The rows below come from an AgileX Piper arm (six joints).
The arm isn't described. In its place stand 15 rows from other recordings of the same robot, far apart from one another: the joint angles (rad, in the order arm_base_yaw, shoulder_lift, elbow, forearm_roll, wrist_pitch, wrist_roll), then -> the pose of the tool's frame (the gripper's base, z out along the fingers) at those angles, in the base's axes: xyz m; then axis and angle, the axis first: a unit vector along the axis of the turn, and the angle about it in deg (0 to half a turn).
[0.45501 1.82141 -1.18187 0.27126 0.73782 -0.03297] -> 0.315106 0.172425 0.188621 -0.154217 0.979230 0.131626 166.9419
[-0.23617 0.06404 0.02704 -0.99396 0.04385 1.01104] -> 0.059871 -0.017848 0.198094 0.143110 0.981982 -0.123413 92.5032
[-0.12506 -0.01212 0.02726 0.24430 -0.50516 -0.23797] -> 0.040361 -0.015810 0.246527 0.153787 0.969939 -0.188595 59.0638
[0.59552 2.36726 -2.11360 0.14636 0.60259 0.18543] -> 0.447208 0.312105 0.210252 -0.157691 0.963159 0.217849 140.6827
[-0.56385 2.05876 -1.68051 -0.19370 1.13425 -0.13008] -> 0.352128 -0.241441 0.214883 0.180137 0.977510 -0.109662 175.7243
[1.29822 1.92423 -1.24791 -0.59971 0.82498 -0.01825] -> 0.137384 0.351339 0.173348 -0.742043 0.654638 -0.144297 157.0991
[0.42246 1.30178 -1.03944 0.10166 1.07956 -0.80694] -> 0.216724 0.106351 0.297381 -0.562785 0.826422 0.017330 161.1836
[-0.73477 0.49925 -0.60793 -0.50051 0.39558 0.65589] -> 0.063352 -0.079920 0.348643 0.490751 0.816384 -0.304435 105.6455
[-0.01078 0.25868 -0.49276 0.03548 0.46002 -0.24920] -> 0.057979 0.000808 0.320053 -0.109488 0.989825 -0.090875 98.4822
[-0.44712 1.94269 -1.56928 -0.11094 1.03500 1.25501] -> 0.364115 -0.184204 0.234645 0.737059 0.675825 0.002133 164.5690
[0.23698 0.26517 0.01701 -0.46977 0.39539 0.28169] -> 0.066111 -0.000356 0.160331 -0.146791 0.987026 -0.065059 121.4782
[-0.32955 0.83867 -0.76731 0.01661 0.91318 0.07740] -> 0.139548 -0.046464 0.313683 0.204661 0.978181 -0.035710 141.6130
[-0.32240 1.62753 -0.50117 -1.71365 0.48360 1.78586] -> 0.220690 -0.117879 0.131371 0.251395 0.928887 -0.271975 150.1958
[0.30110 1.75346 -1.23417 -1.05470 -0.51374 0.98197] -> 0.377530 0.157967 0.295499 -0.320344 0.891281 0.320932 106.0152
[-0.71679 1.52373 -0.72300 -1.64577 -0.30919 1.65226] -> 0.239369 -0.171962 0.201107 0.287014 0.957883 -0.009069 129.8541
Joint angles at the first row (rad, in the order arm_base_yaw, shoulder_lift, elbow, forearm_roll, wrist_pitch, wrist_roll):
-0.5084 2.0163 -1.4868 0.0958 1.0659 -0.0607
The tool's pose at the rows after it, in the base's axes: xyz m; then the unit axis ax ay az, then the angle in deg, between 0 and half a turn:
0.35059 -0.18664 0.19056 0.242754 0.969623 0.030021 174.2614
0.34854 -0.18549 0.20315 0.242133 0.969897 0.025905 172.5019
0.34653 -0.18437 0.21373 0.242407 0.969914 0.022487 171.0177
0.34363 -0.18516 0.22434 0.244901 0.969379 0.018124 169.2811
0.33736 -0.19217 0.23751 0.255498 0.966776 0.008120 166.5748
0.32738 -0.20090 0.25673 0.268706 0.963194 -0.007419 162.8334
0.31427 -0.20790 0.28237 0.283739 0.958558 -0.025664 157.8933
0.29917 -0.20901 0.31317 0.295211 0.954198 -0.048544 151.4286
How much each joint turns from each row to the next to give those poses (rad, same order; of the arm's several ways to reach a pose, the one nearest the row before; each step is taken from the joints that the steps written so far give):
0.0000 -0.0184 -0.0001 0.0000 0.0017 0.0000
0.0000 -0.0318 0.0001 0.0000 -0.0001 0.0001
0.0000 -0.0269 0.0000 0.0000 0.0000 0.0016
-0.0053 -0.0269 0.0000 0.0000 -0.0044 0.0007
-0.0226 -0.0332 0.0000 -0.0043 -0.0169 0.0016
-0.0312 -0.0486 0.0000 -0.0071 -0.0217 0.0000
-0.0336 -0.0653 -0.0001 -0.0023 -0.0267 0.0000
-0.0254 -0.0842 0.0074 0.0000 -0.0435 0.0000

